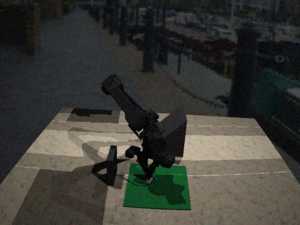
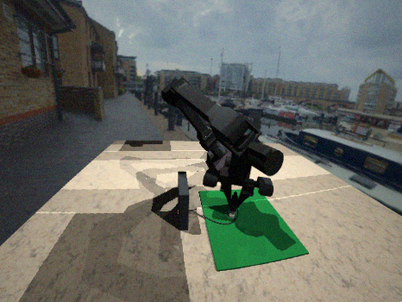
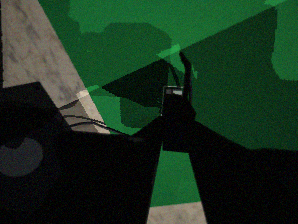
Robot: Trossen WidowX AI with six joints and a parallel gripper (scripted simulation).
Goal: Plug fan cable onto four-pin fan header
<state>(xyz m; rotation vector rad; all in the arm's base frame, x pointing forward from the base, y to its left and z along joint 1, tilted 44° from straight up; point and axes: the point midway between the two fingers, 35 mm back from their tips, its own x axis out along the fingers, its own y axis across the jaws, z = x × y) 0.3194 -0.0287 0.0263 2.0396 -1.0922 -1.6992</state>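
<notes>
Now: the dark plug 10 mm behind my gripper tip and 10 mm above it. The rest, counted from my gripper tip: green board (20 mm ahead, 40 mm to the left, 50 mm below); then pale four-pin header (40 mm below); then black fan (20 mm behind, 140 mm to the right, 20 mm above).
</notes>
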